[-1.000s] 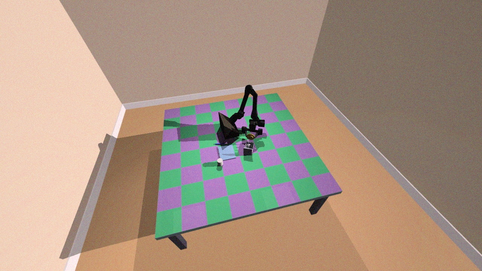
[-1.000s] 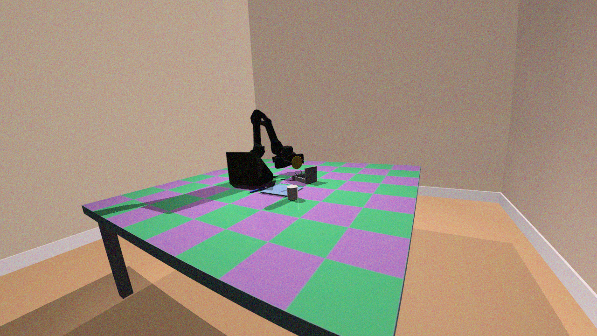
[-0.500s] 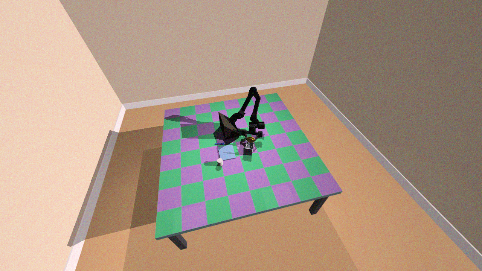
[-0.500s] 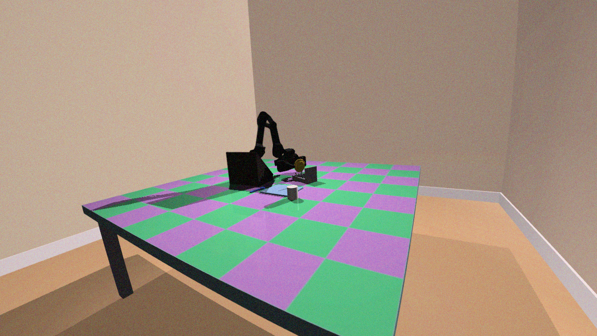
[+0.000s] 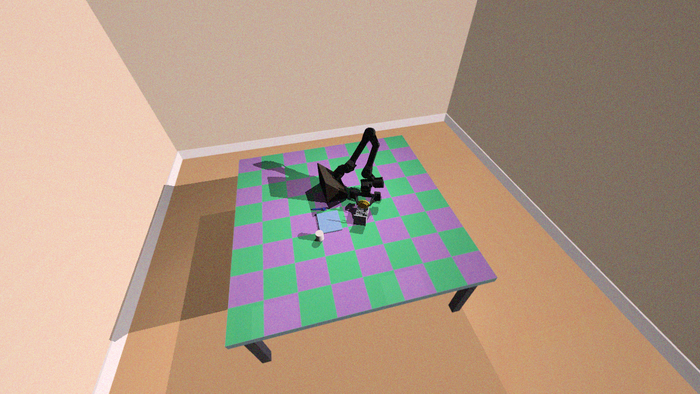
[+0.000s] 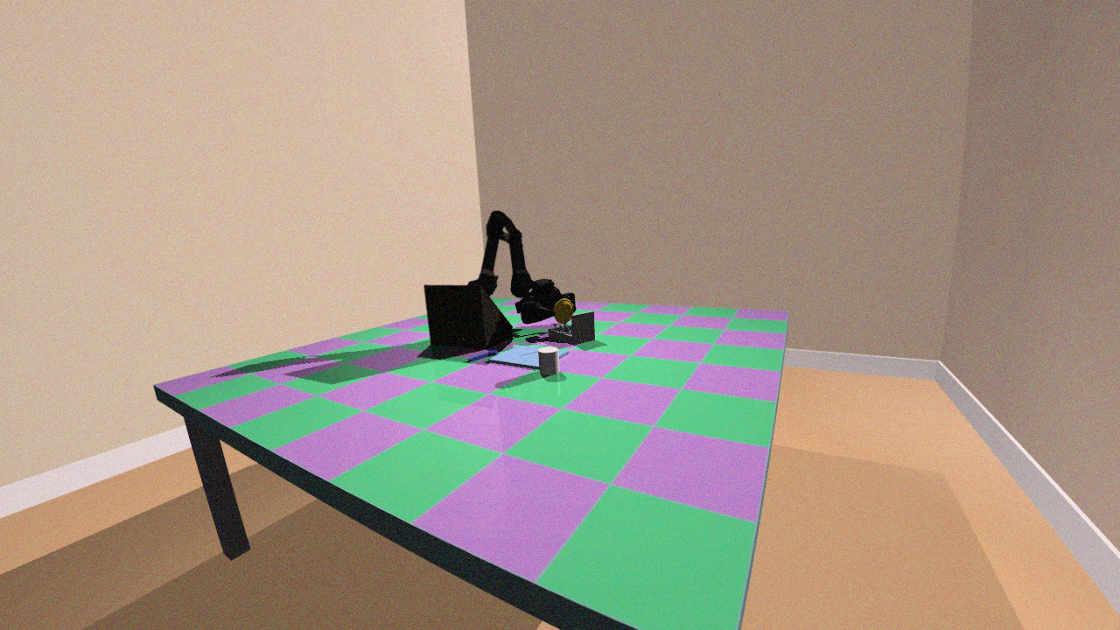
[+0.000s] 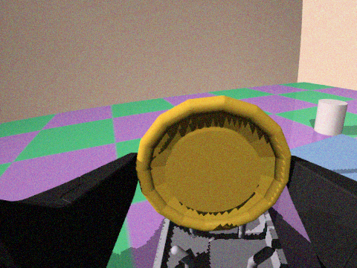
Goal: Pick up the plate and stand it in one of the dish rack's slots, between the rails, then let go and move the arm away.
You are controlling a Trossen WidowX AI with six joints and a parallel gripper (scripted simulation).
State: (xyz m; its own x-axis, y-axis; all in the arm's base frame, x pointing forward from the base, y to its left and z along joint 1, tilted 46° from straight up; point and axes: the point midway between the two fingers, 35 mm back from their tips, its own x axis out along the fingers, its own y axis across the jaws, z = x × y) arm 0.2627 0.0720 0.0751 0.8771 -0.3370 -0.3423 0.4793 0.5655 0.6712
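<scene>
Now: gripper tip right at the yellow plate. From my gripper tip the other things lie so: blue spoon 12 cm behind, 24 cm to the right, 7 cm below; grey dish rack 2 cm ahead, 2 cm to the right, 5 cm below; light blue mat 21 cm to the right, 7 cm below.
</scene>
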